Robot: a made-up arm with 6 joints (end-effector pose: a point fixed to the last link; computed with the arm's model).
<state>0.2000 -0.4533 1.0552 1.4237 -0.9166 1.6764</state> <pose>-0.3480 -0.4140 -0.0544 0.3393 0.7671 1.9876</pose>
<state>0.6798 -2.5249 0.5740 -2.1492 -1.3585 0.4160</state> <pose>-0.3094 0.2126 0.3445 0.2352 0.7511 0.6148</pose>
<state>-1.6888 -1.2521 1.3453 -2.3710 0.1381 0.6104</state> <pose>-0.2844 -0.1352 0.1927 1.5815 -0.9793 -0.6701</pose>
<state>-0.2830 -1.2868 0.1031 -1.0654 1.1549 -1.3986</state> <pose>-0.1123 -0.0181 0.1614 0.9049 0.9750 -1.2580</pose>
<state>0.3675 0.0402 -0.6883 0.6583 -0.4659 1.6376</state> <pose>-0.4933 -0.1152 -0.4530 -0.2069 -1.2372 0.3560</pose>
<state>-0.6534 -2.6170 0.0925 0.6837 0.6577 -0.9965</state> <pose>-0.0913 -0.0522 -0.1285 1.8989 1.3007 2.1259</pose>
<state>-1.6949 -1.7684 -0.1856 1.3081 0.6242 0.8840</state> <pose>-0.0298 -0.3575 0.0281 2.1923 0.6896 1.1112</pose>
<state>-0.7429 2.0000 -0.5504 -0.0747 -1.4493 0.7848</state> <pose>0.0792 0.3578 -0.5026 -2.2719 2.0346 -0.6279</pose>
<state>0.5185 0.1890 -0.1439 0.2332 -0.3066 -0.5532</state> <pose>-0.5761 -0.1013 -0.1189 0.0671 1.1076 -0.0713</pose>
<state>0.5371 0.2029 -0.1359 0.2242 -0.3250 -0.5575</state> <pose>-0.5821 -0.1069 -0.1094 0.0864 1.1351 -0.0447</pose>
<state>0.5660 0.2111 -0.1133 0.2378 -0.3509 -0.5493</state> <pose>-0.5924 -0.1130 -0.0955 0.0765 1.1706 0.0009</pose>
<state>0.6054 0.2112 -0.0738 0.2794 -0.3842 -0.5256</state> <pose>-0.6066 -0.1200 -0.0765 0.0325 1.2132 0.0703</pose>
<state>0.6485 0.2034 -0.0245 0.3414 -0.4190 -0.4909</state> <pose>-0.6215 -0.1275 -0.0548 -0.0339 1.2553 0.1558</pose>
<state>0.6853 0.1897 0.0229 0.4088 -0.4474 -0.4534</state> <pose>-0.6338 -0.1345 -0.0353 -0.1056 1.2866 0.2399</pose>
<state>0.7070 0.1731 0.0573 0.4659 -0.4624 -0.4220</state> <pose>-0.6417 -0.1388 -0.0232 -0.1694 1.3000 0.3002</pose>
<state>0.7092 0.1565 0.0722 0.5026 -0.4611 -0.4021</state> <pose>-0.6451 -0.1388 -0.0220 -0.2180 1.2926 0.3212</pose>
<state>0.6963 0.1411 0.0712 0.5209 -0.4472 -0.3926</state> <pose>-0.6449 -0.1352 -0.0297 -0.2531 1.2700 0.3083</pose>
